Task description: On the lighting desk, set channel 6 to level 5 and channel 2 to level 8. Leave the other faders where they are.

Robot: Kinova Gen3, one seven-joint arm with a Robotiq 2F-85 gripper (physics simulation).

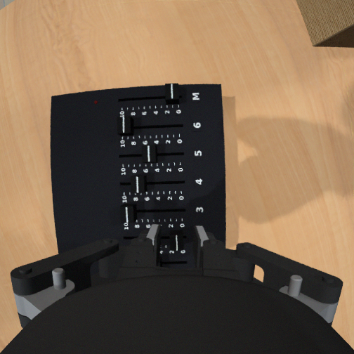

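Note:
The dark lighting desk (85, 165) lies with its faders running sideways, level 10 at the left and 0 at the right. The channel 6 fader (124, 124) stands at about 10. The channel 2 fader (176, 242) stands near 1, in the gap between my fingertips as seen from above. My gripper (176, 236) is partly open, with a gap on each side of that knob; its height over the desk is hard to tell. The fingers hide part of the channel 2 track and its number.
The M fader (172, 93) stands near 1, the channel 5 fader (149, 153) between 5 and 6, the channel 4 fader (137, 184) near 8, the channel 3 fader (127, 214) near 10. The channel 1 knob is hidden. A brown woven box (332, 22) stands at the top right.

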